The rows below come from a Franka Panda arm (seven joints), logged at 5 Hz.
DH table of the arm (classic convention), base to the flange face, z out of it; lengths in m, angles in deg. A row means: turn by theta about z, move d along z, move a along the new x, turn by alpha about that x. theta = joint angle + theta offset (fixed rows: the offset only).
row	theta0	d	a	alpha
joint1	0	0.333	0	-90
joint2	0	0	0	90
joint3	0	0.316	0.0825	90
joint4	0	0	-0.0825	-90
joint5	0	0.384	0	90
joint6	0	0	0.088	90
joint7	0	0.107	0	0
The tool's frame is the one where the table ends.
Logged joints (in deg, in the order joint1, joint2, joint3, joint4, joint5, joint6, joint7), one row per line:
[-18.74, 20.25, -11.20, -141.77, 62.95, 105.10, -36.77]
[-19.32, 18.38, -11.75, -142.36, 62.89, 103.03, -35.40]
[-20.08, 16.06, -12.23, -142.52, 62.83, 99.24, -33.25]
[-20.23, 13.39, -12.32, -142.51, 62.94, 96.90, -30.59]
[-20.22, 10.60, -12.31, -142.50, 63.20, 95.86, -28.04]
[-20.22, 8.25, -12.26, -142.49, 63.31, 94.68, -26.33]
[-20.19, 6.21, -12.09, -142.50, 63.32, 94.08, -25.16]
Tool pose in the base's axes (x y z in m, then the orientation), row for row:
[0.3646, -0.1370, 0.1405, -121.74, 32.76, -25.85]
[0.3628, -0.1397, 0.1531, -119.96, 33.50, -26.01]
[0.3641, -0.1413, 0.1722, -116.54, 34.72, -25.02]
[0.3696, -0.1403, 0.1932, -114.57, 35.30, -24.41]
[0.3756, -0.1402, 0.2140, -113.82, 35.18, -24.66]
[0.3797, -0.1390, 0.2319, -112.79, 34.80, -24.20]
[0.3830, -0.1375, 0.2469, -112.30, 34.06, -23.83]
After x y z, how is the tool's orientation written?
As angles about the fixed x, y, z axes (roll, pitch, yaw), in degrees.
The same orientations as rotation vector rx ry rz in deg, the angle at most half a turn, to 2 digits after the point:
[-108.44, 44.32, 18.71]
[-106.38, 44.87, 18.57]
[-103.09, 44.72, 18.89]
[-101.27, 44.57, 18.99]
[-100.51, 44.75, 18.38]
[-99.90, 44.19, 17.87]
[-99.91, 43.49, 17.21]

